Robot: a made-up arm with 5 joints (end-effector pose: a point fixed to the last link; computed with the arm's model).
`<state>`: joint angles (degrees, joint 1 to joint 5).
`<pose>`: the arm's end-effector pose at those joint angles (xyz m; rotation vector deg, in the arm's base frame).
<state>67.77 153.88 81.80 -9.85 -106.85</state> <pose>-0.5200 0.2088 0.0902 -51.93 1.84 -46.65</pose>
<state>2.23 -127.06 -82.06 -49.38 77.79</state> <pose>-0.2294 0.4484 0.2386 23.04 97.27 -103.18</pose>
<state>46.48 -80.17 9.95 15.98 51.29</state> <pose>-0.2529 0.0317 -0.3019 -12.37 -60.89 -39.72</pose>
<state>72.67 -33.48 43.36 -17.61 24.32</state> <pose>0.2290 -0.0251 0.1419 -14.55 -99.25 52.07</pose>
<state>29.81 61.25 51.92 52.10 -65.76</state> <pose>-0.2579 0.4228 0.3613 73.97 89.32 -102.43</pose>
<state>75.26 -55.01 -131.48 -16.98 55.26</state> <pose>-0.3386 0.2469 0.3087 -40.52 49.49 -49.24</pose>
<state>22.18 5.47 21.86 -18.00 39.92</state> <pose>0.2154 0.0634 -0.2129 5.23 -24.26 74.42</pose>
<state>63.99 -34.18 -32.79 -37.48 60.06</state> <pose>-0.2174 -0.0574 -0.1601 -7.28 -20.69 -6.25</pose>
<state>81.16 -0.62 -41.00 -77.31 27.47</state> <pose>0.0093 -0.1634 0.0005 -17.12 -1.84 32.19</pose>
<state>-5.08 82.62 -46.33 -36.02 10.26</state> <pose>0.1285 0.5799 -0.2058 -62.80 36.42 159.22</pose>
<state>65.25 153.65 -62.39 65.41 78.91</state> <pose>-0.3320 0.4833 0.1317 24.33 46.01 -99.51</pose>
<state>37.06 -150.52 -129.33 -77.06 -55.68</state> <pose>-0.2993 0.6616 -0.2490 125.83 -4.09 -13.74</pose>
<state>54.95 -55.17 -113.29 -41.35 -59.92</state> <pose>0.0148 -0.1322 -0.2648 23.11 56.12 62.44</pose>
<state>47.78 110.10 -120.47 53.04 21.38</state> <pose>-0.3836 0.3719 -0.3615 97.10 20.43 -6.28</pose>
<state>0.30 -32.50 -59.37 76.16 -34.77</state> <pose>0.1416 0.6912 -0.0229 -121.16 52.99 118.87</pose>
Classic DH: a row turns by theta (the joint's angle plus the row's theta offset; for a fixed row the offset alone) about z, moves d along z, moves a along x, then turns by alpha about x. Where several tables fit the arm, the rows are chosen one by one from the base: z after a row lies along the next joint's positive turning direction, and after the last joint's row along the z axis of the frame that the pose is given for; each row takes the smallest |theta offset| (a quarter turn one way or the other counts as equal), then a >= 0, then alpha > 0; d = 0 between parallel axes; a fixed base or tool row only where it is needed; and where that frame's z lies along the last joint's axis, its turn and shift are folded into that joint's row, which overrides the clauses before.
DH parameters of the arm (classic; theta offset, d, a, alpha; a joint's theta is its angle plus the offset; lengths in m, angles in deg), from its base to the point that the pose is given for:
base (fixed): -0.56 -0.0108 -0.1927 96.86
joint 1: 0 -0.2815 0.0318 -96.86
joint 2: -89.44 -0.1371 -0.014 -90
joint 3: -90 -0.0355 0.005 -90
joint 4: -73.5 -0.0405 0.0548 94.61
joint 5: -13.33 -1.3084 0.3651 171.18
tool (fixed): 94.57 -1.4246 0 0

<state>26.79 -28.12 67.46 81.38 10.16</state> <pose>-0.3153 -0.1233 -0.1471 -52.39 -97.64 -20.70</pose>
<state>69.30 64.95 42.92 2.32 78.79</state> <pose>0.3167 0.1573 0.0310 -7.72 -48.63 94.23</pose>
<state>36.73 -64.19 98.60 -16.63 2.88</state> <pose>0.1855 -0.0652 0.0395 -6.21 -130.73 31.07</pose>
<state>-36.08 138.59 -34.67 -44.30 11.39</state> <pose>-0.3857 0.6786 -0.2041 16.06 5.30 -130.47</pose>
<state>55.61 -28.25 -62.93 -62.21 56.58</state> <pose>-0.3688 0.0098 -0.0518 -6.32 19.66 -18.91</pose>
